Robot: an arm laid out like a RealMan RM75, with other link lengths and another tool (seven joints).
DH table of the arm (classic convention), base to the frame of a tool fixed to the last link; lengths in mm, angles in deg. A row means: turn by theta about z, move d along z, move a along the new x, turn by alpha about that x. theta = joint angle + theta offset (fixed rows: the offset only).
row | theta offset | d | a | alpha
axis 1 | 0 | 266.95 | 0 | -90
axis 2 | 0 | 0 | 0 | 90
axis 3 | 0 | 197.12 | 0 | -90
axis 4 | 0 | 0 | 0 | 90
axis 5 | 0 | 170.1 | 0 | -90
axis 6 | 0 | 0 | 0 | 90
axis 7 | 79.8 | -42.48 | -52.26 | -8.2
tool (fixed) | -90 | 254.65 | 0 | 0
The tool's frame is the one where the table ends.
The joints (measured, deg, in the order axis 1, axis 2, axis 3, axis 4, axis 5, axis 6, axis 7), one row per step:
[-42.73, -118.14, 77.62, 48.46, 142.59, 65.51, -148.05]
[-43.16, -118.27, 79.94, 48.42, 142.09, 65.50, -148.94]
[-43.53, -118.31, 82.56, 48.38, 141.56, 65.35, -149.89]
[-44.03, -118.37, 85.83, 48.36, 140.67, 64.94, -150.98]
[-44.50, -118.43, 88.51, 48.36, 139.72, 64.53, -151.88]
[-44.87, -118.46, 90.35, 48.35, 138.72, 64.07, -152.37]
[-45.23, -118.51, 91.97, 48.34, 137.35, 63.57, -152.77]
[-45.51, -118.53, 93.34, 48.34, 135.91, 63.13, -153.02]
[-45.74, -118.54, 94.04, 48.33, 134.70, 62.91, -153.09]
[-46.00, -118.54, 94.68, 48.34, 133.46, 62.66, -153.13]
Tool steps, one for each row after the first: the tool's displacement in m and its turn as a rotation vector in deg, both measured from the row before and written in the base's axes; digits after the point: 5 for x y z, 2 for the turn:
[0.00349, -0.00244, -0.00482, -1.28, 0.58, -0.61]
[0.00263, -0.00254, -0.00439, -1.26, 0.79, -0.67]
[0.00405, -0.00254, -0.00585, -1.41, 0.77, -1.01]
[0.00408, -0.00208, -0.00530, -1.11, 0.41, -0.84]
[0.00385, -0.00103, -0.00432, -0.69, -0.04, -0.68]
[0.00485, -0.00126, -0.00509, -0.62, -0.52, -0.52]
[0.00453, -0.00144, -0.00474, -0.58, -0.67, -0.39]
[0.00389, -0.00105, -0.00345, -0.39, -0.76, -0.14]
[0.00426, -0.00073, -0.00334, -0.34, -0.82, -0.18]

